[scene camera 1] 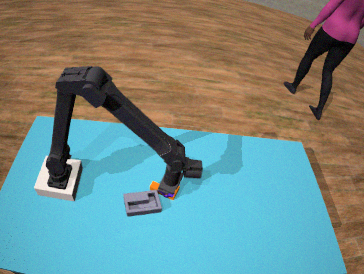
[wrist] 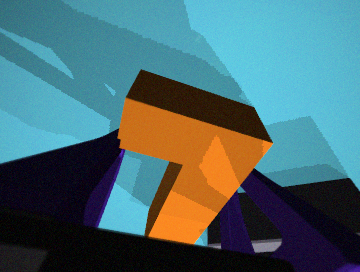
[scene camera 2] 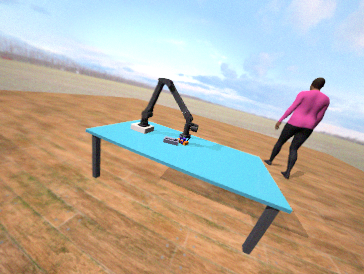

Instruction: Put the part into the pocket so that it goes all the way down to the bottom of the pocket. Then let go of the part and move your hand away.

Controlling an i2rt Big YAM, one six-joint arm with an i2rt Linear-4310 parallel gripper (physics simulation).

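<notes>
The orange L-shaped part is between my fingers, beside the grey block. My gripper points down and is shut on the part. In the wrist view one purple-edged finger meets the end of its short arm and the other meets its long outer side. Whether the part touches the table cannot be told. The grey block with the pocket lies close by, on the robot-base side of the part. Its pocket shows empty in scene camera 1; the wrist view shows part of the block behind a finger.
The block and part lie on the blue table. The arm's white base stands at the table's left. A person in a pink top stands on the wooden floor beyond the table.
</notes>
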